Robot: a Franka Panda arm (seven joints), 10 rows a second.
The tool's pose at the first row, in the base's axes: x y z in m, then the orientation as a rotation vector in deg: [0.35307, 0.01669, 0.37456, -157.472, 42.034, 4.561]
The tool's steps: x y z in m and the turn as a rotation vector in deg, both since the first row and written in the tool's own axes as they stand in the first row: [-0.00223, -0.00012, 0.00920, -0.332, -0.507, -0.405]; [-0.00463, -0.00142, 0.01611, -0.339, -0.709, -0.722]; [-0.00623, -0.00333, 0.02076, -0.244, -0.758, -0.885]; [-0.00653, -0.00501, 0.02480, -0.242, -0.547, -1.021]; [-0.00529, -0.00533, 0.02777, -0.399, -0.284, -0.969]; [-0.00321, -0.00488, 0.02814, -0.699, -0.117, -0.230]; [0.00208, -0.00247, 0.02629, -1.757, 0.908, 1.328]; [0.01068, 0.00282, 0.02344, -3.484, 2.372, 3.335]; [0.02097, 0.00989, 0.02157, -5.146, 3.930, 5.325]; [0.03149, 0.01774, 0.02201, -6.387, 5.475, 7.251]
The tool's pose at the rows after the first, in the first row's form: [0.35140, 0.02058, 0.36609, -157.804, 41.392, 5.298]; [0.35011, 0.02484, 0.36015, -157.869, 40.901, 5.510]; [0.34977, 0.02856, 0.35642, -157.822, 40.648, 5.505]; [0.35043, 0.03129, 0.35305, -157.917, 40.516, 5.186]; [0.35174, 0.03184, 0.35014, -158.112, 40.681, 4.899]; [0.35333, 0.03058, 0.34940, -158.185, 41.794, 4.945]; [0.35669, 0.02551, 0.34985, -158.877, 44.396, 4.279]; [0.36147, 0.01617, 0.35005, -160.085, 47.883, 3.348]; [0.36686, 0.00485, 0.34863, -161.187, 51.404, 2.234]; [0.37212, -0.00655, 0.34476, -161.842, 54.788, 0.938]
